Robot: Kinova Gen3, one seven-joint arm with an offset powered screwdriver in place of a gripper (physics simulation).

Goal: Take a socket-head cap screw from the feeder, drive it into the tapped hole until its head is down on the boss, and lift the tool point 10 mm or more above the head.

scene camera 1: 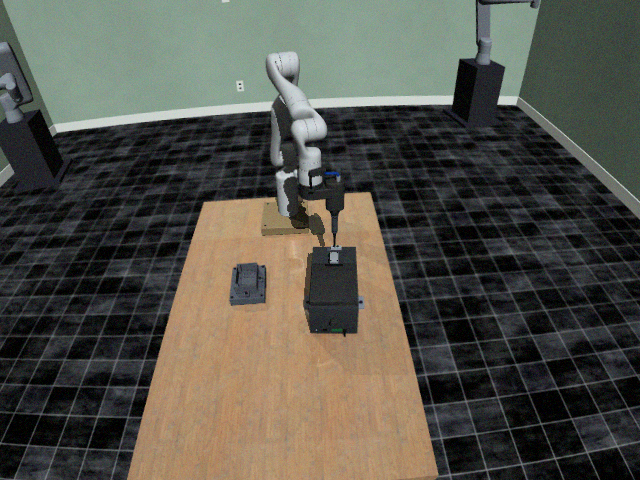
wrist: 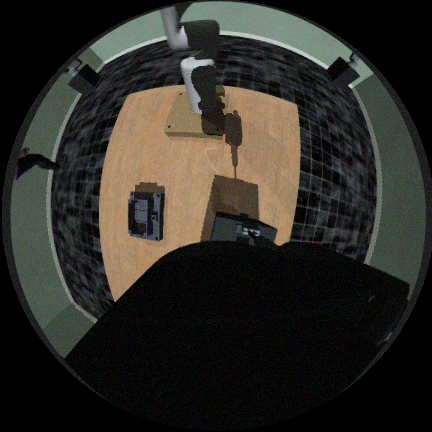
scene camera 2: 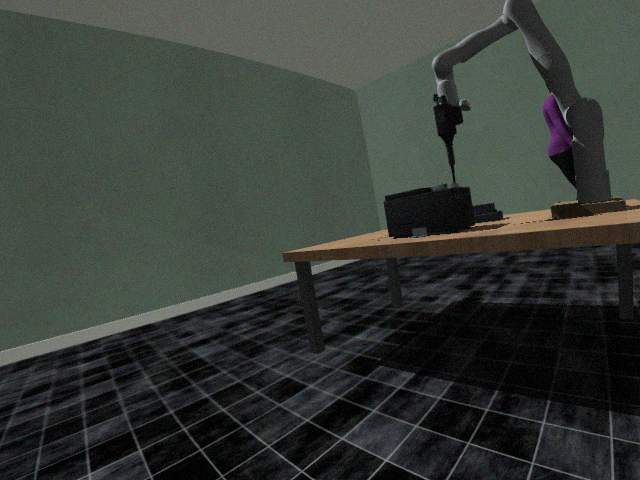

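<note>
The black screw feeder (scene camera 1: 333,286) (scene camera 2: 429,212) (wrist: 227,228) is a box on the table, with a small light-grey metal outlet (scene camera 1: 334,256) on top at the end nearest the arm base. My screwdriver (scene camera 1: 334,244) (scene camera 2: 454,181) (wrist: 252,233) points down, upright, with its thin tip at this outlet. Whether the tip touches a screw or bears one is too small to tell. The dark grey workpiece (scene camera 1: 248,283) (scene camera 2: 486,212) (wrist: 156,216) with a raised block lies on the table beside the feeder, apart from the tool. Its tapped hole and boss cannot be made out clearly.
The wooden table (scene camera 1: 279,387) (scene camera 2: 351,248) (wrist: 175,165) bears my arm's tan base plate (scene camera 1: 273,225) (scene camera 2: 563,210) (wrist: 177,120) at the back. Two other arms stand on dark pedestals (scene camera 1: 475,93) (scene camera 1: 31,149) on the floor. A person in purple (scene camera 2: 557,126) stands behind my arm in scene camera 2.
</note>
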